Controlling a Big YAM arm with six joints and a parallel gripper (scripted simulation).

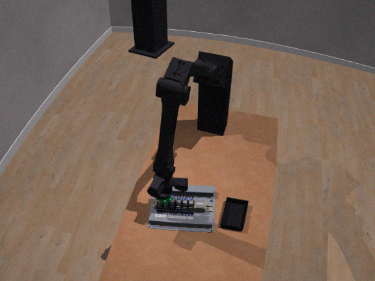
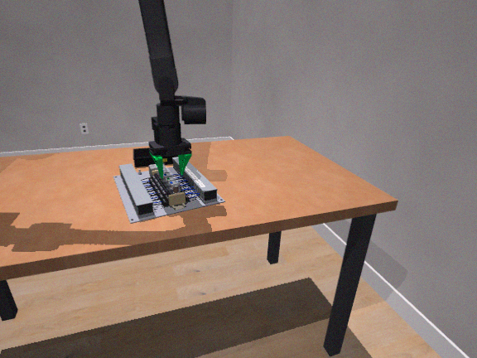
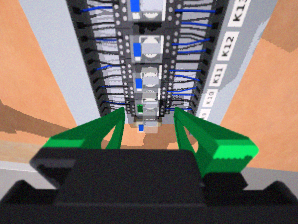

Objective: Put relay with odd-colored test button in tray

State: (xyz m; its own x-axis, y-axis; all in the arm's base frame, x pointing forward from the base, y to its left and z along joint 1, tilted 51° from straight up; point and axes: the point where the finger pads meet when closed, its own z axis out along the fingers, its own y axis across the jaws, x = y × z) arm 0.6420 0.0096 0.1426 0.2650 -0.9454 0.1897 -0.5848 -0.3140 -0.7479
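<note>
My hand is 30 mm above the grey relay. Round my hand: black tray (110 mm behind, 320 mm to the left, 70 mm below).
</note>
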